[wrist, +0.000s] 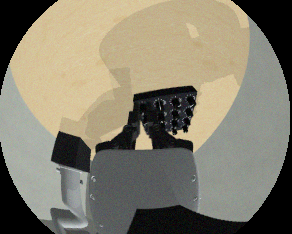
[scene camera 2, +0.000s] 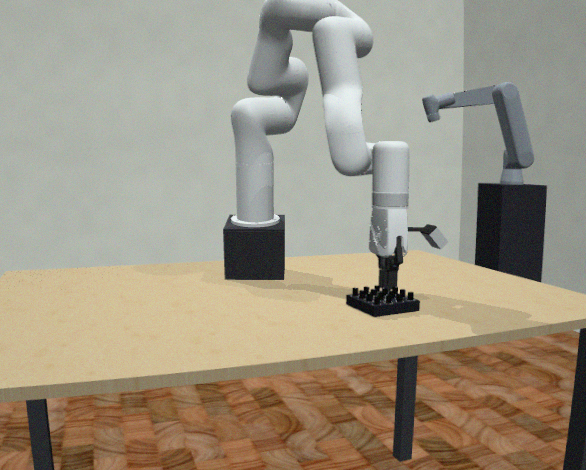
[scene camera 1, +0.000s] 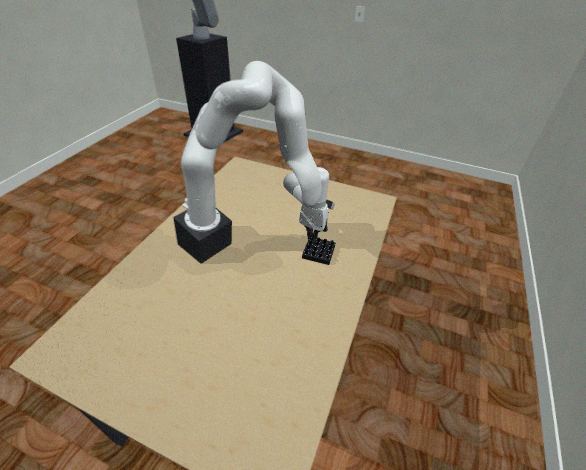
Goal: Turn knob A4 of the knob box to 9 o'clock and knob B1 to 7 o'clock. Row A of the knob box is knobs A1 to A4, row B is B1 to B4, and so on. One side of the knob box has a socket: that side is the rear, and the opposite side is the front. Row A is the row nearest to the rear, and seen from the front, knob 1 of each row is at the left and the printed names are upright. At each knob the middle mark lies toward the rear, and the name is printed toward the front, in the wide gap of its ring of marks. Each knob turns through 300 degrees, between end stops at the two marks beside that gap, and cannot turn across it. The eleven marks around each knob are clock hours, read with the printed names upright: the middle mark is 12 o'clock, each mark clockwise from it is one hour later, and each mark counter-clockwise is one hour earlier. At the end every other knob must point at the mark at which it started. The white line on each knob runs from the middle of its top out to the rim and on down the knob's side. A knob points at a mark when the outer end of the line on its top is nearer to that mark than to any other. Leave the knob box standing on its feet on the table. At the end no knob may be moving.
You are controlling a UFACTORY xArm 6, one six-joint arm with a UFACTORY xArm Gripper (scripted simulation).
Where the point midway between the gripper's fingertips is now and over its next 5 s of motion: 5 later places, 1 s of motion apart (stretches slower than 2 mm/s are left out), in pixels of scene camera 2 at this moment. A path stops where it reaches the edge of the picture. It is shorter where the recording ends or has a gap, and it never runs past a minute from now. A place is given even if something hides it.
The gripper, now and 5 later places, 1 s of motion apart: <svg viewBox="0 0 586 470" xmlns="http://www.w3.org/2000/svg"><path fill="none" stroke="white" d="M387 288L382 270L362 270L362 286L362 292L362 289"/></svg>
